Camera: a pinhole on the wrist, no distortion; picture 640 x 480 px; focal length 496.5 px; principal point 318.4 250.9 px. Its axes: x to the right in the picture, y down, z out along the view. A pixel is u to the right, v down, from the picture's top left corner.
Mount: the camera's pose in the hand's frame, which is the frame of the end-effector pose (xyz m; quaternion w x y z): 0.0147 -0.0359 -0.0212 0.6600 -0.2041 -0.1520 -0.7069
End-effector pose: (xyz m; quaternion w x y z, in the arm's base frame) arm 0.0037 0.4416 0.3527 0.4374 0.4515 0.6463 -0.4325
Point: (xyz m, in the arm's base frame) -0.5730 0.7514 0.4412
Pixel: behind the camera
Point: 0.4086 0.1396 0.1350
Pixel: 201.7 242.3
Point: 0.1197 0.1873 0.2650
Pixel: 407.8 199.5
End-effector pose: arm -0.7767 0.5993 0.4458 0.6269 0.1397 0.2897 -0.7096
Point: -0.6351 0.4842 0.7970
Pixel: 470.1 22.3
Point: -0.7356 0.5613 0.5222
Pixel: 334.4 68.9
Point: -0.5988 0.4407 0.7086
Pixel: 372.8 122.9
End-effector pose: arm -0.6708 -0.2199 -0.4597 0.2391 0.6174 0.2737 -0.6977
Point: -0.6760 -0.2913 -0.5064
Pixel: 107.5 347.6
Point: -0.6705 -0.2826 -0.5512
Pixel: outside the picture
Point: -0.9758 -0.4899 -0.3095
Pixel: 588.2 52.2
